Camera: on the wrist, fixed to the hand. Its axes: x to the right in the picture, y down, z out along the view.
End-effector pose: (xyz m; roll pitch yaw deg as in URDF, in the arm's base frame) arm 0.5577 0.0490 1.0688 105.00 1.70 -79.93
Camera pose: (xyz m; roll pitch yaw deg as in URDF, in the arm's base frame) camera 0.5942 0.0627 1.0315 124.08 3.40 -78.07
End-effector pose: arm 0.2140 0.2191 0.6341 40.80 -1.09 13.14
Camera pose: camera 0.2130 0.2013 0.5832 59.79 1.32 12.42
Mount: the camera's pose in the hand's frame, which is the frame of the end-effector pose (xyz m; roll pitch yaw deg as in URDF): -0.0060 -0.0461 -0.0273 18.97 1.35 -2.12
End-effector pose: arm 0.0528 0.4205 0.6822 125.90 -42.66 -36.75
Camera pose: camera 0.0903 0.4539 0.6624 142.79 -41.69 -33.62
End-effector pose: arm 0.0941 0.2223 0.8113 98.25 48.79 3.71
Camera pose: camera 0.0567 0.2536 0.7883 119.22 50.67 6.30
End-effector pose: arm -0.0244 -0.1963 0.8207 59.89 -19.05 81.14
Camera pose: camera -0.0231 -0.1846 0.7681 78.85 -16.54 81.25
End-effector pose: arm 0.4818 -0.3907 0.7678 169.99 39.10 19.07
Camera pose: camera 0.4723 -0.3409 0.7862 -169.17 38.10 22.02
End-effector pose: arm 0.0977 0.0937 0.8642 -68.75 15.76 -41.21
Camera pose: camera 0.0723 0.0599 0.8977 -50.30 14.26 -43.30
